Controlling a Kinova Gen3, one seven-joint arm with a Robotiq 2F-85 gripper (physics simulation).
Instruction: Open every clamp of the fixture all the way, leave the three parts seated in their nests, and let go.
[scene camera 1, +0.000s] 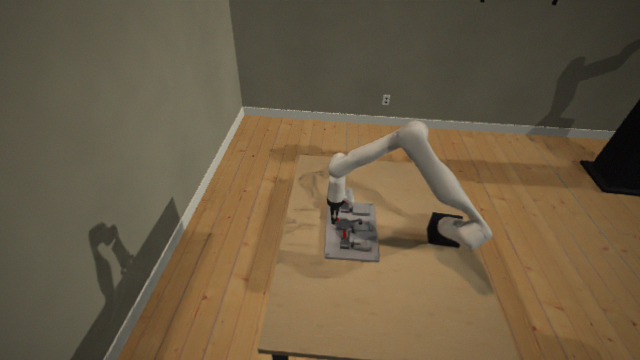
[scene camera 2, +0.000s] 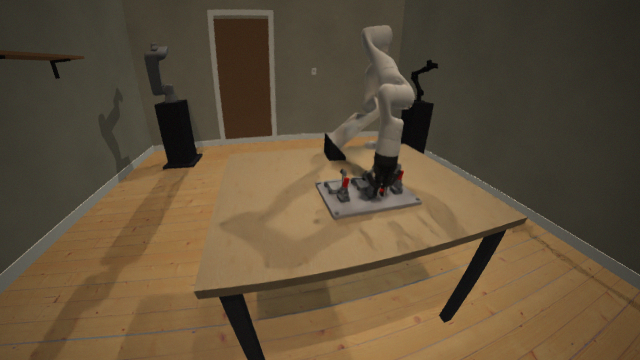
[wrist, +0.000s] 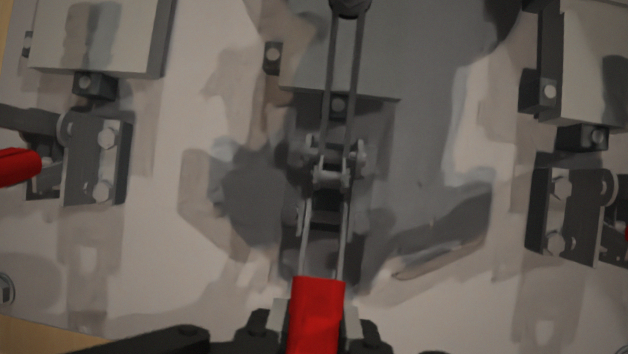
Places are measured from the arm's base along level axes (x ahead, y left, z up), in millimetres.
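Pixels of known places: gripper, between the fingertips: (scene camera 1: 333, 221) (scene camera 2: 379, 196) (wrist: 312, 326); arm's base, origin of its link: (scene camera 1: 448, 227) (scene camera 2: 333, 143).
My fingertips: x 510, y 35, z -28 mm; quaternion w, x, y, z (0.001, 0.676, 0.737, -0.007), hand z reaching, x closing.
For each thing: its top centre in the pictures, then the offset to it from my fingertips. "pt": a spot on its surface instead. Level surfaces: height alone.
- fixture plate, centre of its top: (wrist: 336, 115) (scene camera 2: 367, 191) (scene camera 1: 351, 227) 83 mm back, 7 mm right, 29 mm down
- middle part, a spot on its surface: (wrist: 302, 65) pt 99 mm back, 24 mm right, 13 mm down
- left clamp's red handle, centre of its top: (scene camera 2: 346, 177) 34 mm back, 113 mm right, 61 mm up
- right clamp's red handle, centre of its top: (scene camera 2: 401, 170) (scene camera 1: 344, 231) 53 mm back, 106 mm left, 66 mm up
- left part, a spot on its surface: (wrist: 100, 35) pt 97 mm back, 112 mm right, 8 mm down
- right part, centre of its top: (wrist: 605, 42) (scene camera 1: 362, 243) 135 mm back, 99 mm left, 3 mm down
- wooden table, height of its surface: 44 mm down
The fixture plate (scene camera 1: 350, 256) (scene camera 2: 370, 206) (wrist: 150, 240) carries three clamps. My gripper (scene camera 1: 334, 221) (scene camera 2: 378, 193) (wrist: 312, 326) points down and is shut on the red handle (wrist: 317, 300) of the middle clamp, a pad on each side. That clamp's arm (wrist: 328, 75) reaches over the middle part (wrist: 302, 65); its tip height is unclear. The left clamp's red handle (scene camera 2: 345, 183) (wrist: 19, 166) and the right clamp's red handle (scene camera 1: 344, 233) (scene camera 2: 401, 175) stand upright, their arms swung off the parts. The left part (wrist: 100, 35) and right part (wrist: 590, 65) sit in their nests.
The fixture lies on a wooden table (scene camera 1: 400, 310) (scene camera 2: 280, 240). The arm's black base (scene camera 1: 442, 240) (scene camera 2: 333, 148) stands behind it. The left and right clamp brackets (wrist: 95, 160) (wrist: 570, 215) rise on either side of the gripper. Bolt heads (wrist: 5, 291) stand at the plate's corners.
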